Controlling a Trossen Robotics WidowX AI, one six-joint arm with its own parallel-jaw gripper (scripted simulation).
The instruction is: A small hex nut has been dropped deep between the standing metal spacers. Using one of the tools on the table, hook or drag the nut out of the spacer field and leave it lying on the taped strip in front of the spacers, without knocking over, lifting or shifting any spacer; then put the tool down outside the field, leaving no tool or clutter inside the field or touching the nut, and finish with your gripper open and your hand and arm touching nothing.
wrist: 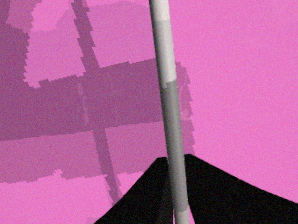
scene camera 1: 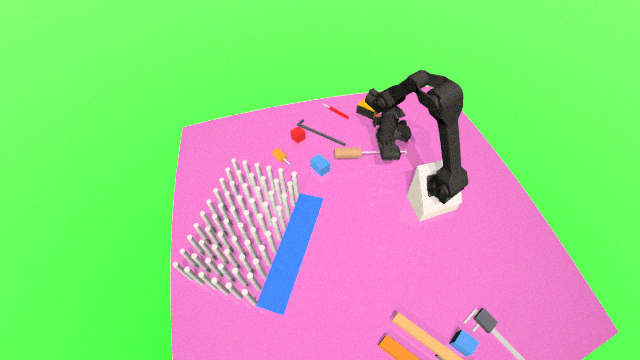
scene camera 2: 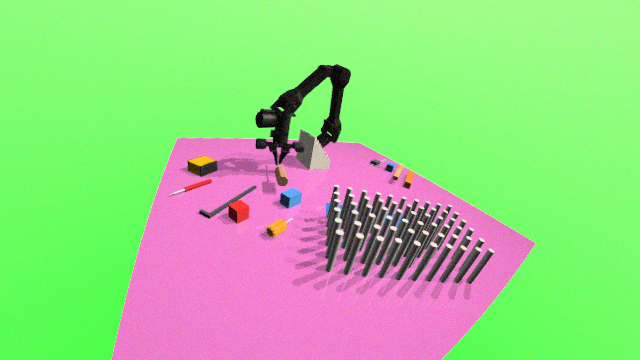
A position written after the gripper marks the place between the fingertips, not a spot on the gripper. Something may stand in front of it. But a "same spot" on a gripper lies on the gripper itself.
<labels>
gripper: wrist 174, 165; scene camera 1; scene camera 2
same spot on gripper: (scene camera 2: 272, 148) = (scene camera 1: 377, 133)
</labels>
